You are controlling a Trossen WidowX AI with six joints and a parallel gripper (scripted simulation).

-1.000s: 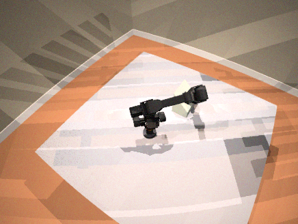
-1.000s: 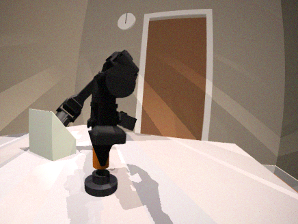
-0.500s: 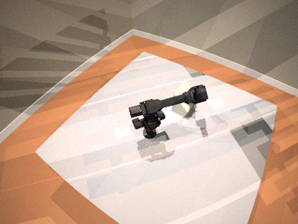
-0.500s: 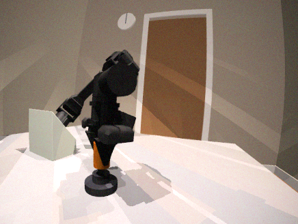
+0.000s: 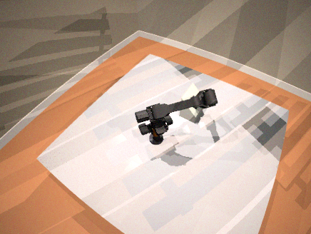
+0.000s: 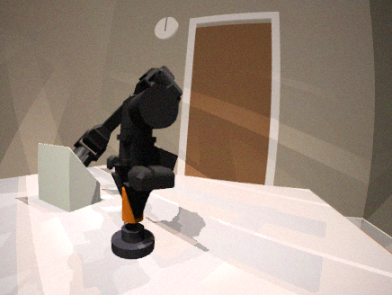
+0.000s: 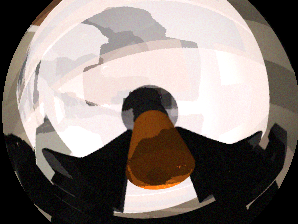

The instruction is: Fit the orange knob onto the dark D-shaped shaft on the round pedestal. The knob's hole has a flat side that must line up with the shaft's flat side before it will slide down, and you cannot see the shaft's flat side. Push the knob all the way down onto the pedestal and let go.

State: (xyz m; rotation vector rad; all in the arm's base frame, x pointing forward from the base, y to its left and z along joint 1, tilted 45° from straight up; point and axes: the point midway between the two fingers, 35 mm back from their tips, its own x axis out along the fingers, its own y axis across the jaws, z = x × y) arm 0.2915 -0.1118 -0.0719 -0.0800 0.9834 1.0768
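Now: gripper tip 2 cm below the orange knob. Also, from my gripper tip: pedestal: 4 cm below.
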